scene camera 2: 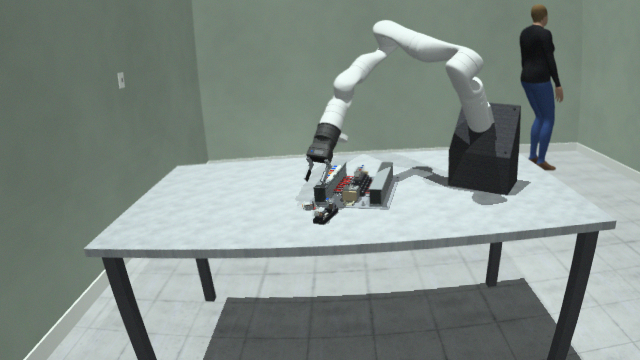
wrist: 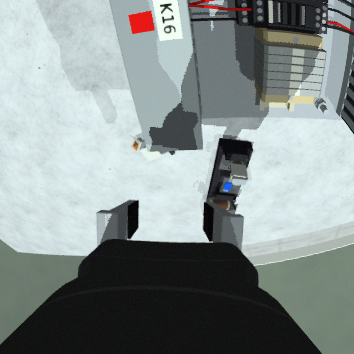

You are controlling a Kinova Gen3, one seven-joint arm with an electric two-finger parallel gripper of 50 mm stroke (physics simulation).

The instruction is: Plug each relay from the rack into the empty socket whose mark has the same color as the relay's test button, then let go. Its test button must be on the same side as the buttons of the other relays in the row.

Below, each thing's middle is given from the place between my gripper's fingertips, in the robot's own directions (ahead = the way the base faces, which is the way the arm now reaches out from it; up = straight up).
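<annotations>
Black relay rack [wrist: 237, 150]: 4 cm behind my hand, 6 cm to the left of it, 8 cm below it.
</annotations>
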